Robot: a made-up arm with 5 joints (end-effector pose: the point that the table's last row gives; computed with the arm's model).
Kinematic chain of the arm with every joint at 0, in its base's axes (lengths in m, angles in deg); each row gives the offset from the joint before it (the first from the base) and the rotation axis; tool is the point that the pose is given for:
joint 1: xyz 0 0 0.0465 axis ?
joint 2: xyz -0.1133 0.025 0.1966 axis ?
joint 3: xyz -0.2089 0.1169 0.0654 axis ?
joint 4: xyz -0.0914 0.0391 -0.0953 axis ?
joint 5: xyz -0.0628 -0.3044 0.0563 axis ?
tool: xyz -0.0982 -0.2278 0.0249
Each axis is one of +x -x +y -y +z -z.
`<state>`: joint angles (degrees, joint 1 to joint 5).
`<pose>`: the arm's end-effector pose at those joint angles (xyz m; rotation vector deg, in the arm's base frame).
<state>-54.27 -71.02 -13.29 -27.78 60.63</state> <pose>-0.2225 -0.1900 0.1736 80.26 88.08 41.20</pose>
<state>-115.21 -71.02 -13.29 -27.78 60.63</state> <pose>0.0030 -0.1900 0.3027 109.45 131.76 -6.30</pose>
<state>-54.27 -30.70 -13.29 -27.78 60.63</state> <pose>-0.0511 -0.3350 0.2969 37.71 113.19 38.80</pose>
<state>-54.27 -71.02 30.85 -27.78 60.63</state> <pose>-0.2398 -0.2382 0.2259 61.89 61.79 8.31</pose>
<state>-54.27 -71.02 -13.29 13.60 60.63</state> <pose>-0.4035 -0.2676 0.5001 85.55 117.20 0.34</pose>
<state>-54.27 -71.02 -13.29 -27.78 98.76</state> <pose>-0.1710 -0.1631 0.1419 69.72 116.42 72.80</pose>
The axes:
joint 1: -y
joint 2: -x
joint 3: -y
joint 4: -z
joint 5: +y

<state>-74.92 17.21 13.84 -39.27 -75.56</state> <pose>0.2284 -0.2930 0.2499 34.11 -7.94 30.91</pose>
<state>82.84 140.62 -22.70 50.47 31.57</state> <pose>-0.1037 0.2915 -0.7977 -36.26 -68.91 -155.41</pose>
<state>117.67 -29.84 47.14 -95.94 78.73</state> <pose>-0.5440 -0.0571 -0.3131 -78.69 -88.13 -29.51</pose>
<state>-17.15 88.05 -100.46 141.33 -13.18</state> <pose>-0.4285 0.4108 -0.3076 119.89 37.01 61.74</pose>
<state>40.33 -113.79 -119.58 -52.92 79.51</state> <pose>-0.3790 0.3160 -0.1497 61.24 -32.17 -147.21</pose>
